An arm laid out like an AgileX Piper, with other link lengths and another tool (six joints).
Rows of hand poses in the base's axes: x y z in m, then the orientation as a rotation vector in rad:
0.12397 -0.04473 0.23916 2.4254 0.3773 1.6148
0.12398 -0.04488 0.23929 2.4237 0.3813 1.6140
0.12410 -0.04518 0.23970 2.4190 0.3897 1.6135
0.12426 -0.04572 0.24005 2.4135 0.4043 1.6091
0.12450 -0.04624 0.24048 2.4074 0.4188 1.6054
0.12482 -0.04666 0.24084 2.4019 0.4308 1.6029
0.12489 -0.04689 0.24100 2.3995 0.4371 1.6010
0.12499 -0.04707 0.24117 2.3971 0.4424 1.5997
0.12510 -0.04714 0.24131 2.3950 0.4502 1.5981
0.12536 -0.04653 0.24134 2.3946 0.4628 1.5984
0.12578 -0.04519 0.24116 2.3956 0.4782 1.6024
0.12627 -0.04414 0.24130 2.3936 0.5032 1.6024
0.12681 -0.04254 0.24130 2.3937 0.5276 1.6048
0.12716 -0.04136 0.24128 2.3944 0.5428 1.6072
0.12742 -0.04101 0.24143 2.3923 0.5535 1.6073
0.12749 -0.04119 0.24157 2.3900 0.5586 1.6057
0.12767 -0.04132 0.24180 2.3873 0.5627 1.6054
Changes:
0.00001 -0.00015 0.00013 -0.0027 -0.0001 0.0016
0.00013 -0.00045 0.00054 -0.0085 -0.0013 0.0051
0.00029 -0.00099 0.00089 -0.0185 -0.0005 0.0109
0.00053 -0.00151 0.00132 -0.0285 -0.0003 0.0167
0.00085 -0.00193 0.00168 -0.0368 -0.0006 0.0217
0.00092 -0.00216 0.00184 -0.0411 -0.0003 0.0242
0.00102 -0.00234 0.00201 -0.0448 -0.0003 0.0264
0.00113 -0.00241 0.00215 -0.0491 0.0002 0.0301
0.00139 -0.00180 0.00218 -0.0524 0.0010 0.0381
0.00181 -0.00046 0.00200 -0.0534 0.0008 0.0496
0.00230 0.00059 0.00214 -0.0609 0.0021 0.0650
0.00284 0.00219 0.00214 -0.0653 0.0032 0.0816
0.00319 0.00337 0.00212 -0.0670 0.0037 0.0925
0.00345 0.00372 0.00227 -0.0708 0.0036 0.0988
0.00352 0.00354 0.00241 -0.0744 0.0038 0.1009
0.00370 0.00341 0.00264 -0.0774 0.0031 0.1026

